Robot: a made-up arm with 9 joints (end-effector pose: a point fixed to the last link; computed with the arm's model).
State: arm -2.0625 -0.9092 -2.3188 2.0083 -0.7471 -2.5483 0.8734 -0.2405 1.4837
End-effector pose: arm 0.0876 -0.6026 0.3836 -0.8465 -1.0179 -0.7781
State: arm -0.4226 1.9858 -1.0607 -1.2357 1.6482 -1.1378 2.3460 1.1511 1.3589
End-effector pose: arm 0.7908 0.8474 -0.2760 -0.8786 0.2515 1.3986
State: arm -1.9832 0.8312 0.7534 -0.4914 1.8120 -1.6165 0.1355 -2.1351 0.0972
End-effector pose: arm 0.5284 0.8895 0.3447 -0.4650 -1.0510 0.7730
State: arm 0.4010 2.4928 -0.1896 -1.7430 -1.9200 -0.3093 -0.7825 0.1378 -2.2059
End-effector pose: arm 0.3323 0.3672 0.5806 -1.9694 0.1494 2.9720
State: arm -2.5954 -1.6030 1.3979 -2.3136 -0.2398 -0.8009 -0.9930 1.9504 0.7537
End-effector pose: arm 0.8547 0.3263 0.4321 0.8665 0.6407 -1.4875
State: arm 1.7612 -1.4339 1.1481 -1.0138 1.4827 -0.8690 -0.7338 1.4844 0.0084
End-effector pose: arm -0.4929 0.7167 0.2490 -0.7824 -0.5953 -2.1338
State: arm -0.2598 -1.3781 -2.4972 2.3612 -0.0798 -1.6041 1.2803 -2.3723 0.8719
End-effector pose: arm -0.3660 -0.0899 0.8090 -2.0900 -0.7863 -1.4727
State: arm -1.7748 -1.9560 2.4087 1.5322 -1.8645 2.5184 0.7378 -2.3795 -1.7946
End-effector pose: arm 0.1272 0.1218 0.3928 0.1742 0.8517 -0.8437
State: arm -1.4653 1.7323 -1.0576 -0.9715 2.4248 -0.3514 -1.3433 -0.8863 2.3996
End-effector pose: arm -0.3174 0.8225 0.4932 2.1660 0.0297 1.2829
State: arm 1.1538 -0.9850 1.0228 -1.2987 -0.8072 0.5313 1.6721 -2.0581 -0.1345
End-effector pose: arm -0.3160 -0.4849 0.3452 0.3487 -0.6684 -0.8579
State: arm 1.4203 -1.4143 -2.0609 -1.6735 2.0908 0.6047 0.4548 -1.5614 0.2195
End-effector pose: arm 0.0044 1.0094 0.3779 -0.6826 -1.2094 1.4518
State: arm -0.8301 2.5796 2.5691 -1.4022 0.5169 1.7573 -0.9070 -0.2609 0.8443
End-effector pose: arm 0.0055 0.0400 0.8076 1.8841 -0.2897 2.9838
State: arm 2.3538 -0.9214 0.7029 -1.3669 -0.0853 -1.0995 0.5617 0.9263 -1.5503
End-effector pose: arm -0.5126 0.1902 0.0686 0.1326 -0.3752 2.3409
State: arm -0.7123 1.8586 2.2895 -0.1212 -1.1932 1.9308 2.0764 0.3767 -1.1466
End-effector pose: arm 0.4391 -0.4266 -0.1175 0.2940 0.1567 3.0597
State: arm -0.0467 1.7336 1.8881 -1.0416 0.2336 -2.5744 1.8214 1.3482 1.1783
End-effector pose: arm 0.0909 -0.6103 0.7364 -2.0282 0.1536 -1.4645
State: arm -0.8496 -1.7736 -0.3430 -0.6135 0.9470 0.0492 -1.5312 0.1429 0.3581
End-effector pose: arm -0.2889 -0.7241 0.8605 2.4425 0.1575 0.8662
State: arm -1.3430 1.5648 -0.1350 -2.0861 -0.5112 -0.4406 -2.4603 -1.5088 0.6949
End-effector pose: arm -0.4678 -0.1964 0.2735 -2.4997 -0.7167 0.5281
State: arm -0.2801 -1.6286 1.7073 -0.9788 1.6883 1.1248 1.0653 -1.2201 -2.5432
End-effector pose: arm -0.7002 -0.9863 0.8034 -2.4487 0.1167 0.3169
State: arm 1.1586 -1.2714 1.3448 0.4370 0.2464 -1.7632 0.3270 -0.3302 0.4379
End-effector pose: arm -0.4142 -0.1188 0.1274 -1.3041 0.7202 -0.2067
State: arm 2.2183 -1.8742 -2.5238 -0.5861 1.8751 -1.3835 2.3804 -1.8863 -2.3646
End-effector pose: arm 0.4867 0.9679 0.2861 1.5550 1.2690 0.8311
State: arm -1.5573 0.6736 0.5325 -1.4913 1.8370 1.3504 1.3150 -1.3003 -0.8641
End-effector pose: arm 0.5074 0.7643 -0.2456 0.0537 0.5918 -0.6781
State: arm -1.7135 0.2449 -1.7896 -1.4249 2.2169 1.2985 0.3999 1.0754 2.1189
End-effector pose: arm 0.3089 0.2187 0.5340 -1.5847 0.8378 -2.1216
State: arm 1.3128 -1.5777 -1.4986 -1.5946 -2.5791 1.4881 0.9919 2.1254 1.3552
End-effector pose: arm -0.4487 0.0337 0.5205 -2.2735 0.7272 -2.0145
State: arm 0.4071 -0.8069 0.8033 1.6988 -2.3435 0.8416 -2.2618 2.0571 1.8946
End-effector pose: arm 0.0116 -0.6309 0.4397 0.4203 -0.0835 -0.6491
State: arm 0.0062 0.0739 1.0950 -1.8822 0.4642 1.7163 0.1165 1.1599 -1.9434
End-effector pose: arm -0.0446 -0.6515 0.4410 2.7012 -1.0824 0.2720
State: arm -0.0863 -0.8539 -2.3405 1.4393 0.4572 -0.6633 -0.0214 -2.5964 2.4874
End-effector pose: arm 0.1546 -0.8044 0.6403 2.5740 -0.1758 -2.6072
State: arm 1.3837 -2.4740 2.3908 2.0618 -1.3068 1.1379 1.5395 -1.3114 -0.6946
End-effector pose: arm -0.1296 0.0803 -0.1685 0.2773 0.3345 3.0503
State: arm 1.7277 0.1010 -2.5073 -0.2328 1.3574 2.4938 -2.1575 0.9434 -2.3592
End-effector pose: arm -1.1274 0.1386 -0.3322 0.0585 -0.5107 -1.9893
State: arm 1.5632 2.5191 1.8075 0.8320 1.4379 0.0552 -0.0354 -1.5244 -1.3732
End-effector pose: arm 0.2900 -0.6190 0.0314 0.5349 -0.2404 2.5786
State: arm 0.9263 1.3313 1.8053 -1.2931 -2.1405 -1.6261 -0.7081 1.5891 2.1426
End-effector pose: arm 0.5137 -0.1946 0.4626 -2.6412 -1.0545 2.9581
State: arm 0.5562 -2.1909 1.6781 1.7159 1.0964 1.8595 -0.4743 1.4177 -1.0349
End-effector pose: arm -0.6482 0.1009 0.2933 1.5611 -0.5509 2.2539
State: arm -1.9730 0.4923 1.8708 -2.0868 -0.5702 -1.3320 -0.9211 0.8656 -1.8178
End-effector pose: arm 0.3715 0.6635 0.5731 -1.4726 -0.2291 3.1045
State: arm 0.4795 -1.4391 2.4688 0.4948 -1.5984 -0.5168 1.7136 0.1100 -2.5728
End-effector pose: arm 0.1568 0.2071 1.1532 -2.2115 0.4057 2.3506
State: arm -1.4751 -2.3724 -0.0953 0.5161 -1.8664 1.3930 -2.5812 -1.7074 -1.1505
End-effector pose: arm 0.5278 -0.6889 0.2806 -2.4009 1.0868 -0.2460
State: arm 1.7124 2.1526 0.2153 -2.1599 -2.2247 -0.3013 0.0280 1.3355 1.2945
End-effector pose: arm 0.2124 -0.1544 0.0120 0.8915 0.3278 -0.8944
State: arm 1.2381 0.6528 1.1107 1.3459 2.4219 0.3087 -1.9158 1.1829 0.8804
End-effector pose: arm 0.0839 -1.0524 0.5382 1.8754 1.3111 -1.3386
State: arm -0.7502 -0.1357 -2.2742 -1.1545 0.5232 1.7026 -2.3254 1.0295 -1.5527
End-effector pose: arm 0.2023 -0.5879 -0.5979 0.3735 -0.6304 0.4064
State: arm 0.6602 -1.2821 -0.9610 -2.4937 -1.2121 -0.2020 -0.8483 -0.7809 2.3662
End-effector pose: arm -0.5134 -0.4063 0.5499 -2.0632 -0.0662 -0.6061
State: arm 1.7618 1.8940 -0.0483 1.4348 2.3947 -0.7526 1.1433 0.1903 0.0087
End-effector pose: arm 0.0470 -0.9543 0.7824 -2.6937 -0.2082 -0.8826
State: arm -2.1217 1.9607 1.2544 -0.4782 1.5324 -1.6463 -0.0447 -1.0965 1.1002
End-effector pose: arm -0.1504 0.5162 0.2589 -0.8014 -0.0363 1.7954
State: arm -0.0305 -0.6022 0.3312 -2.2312 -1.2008 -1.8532 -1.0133 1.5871 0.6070
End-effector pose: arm -0.0128 -0.3847 -0.0270 -0.6080 -0.0818 -2.4583
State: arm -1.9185 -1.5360 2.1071 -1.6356 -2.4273 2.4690 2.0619 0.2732 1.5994
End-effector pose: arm -0.0752 0.2392 -0.0890 0.8605 -0.7013 1.7910
